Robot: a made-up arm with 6 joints.
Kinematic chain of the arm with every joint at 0, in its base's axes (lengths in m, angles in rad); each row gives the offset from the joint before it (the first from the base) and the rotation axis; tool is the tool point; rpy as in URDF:
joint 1: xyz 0 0 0.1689 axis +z
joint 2: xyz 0 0 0 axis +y
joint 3: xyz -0.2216 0 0.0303 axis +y
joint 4: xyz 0.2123 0 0.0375 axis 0.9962 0 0.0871
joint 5: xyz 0 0 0 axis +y
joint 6: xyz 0.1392 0 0.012 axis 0.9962 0 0.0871
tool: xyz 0 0 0 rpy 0 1.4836 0
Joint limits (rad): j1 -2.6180..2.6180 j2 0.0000..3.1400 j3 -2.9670..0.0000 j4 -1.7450..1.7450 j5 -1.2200..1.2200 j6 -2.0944..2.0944
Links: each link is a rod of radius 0.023 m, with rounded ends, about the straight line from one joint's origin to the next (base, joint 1, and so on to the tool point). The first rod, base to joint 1, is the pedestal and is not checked.
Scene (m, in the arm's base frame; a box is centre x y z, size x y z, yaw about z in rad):
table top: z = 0
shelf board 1: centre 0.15 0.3 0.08 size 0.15 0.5 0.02 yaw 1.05
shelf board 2: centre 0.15 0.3 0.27 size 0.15 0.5 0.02 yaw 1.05
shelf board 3: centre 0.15 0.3 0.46 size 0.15 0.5 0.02 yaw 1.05
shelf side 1: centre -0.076 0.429 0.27 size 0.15 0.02 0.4 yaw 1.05
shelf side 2: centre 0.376 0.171 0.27 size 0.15 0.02 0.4 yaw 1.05
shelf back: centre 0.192 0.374 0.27 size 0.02 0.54 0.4 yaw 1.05
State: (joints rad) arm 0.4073 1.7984 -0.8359 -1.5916 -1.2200 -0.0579
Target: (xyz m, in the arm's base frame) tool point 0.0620 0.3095 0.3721
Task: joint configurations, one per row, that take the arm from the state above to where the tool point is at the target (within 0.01 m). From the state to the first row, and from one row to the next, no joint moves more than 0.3 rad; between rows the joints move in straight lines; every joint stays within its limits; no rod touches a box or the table.
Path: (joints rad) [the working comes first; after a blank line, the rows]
Joints at the target: 0.9493 1.5371 -1.2354 -1.4279 -1.2200 -0.0579
Straight joint move there: touches shelf board 2.

1: 0.2092 1.5512 -0.6156 -1.6427 -1.2200 -0.0579
2: 0.0111 1.3041 -0.3953 -1.6939 -1.2200 -0.0579
3: -0.1870 1.0569 -0.1750 -1.7450 -1.2200 -0.0579
4: 0.0771 1.0271 -0.3459 -1.7290 -1.2200 -0.0579
5: 0.3413 0.9972 -0.5168 -1.7129 -1.2200 -0.0579
6: 0.6054 0.9673 -0.6877 -1.6969 -1.2200 -0.0579
7: 0.8696 0.9375 -0.8586 -1.6809 -1.2200 -0.0579
8: 0.8961 1.1373 -0.9842 -1.5965 -1.2200 -0.0579
9: 0.9227 1.3372 -1.1098 -1.5122 -1.2200 -0.0579
10: 0.9493 1.5371 -1.2354 -1.4279 -1.2200 -0.0579

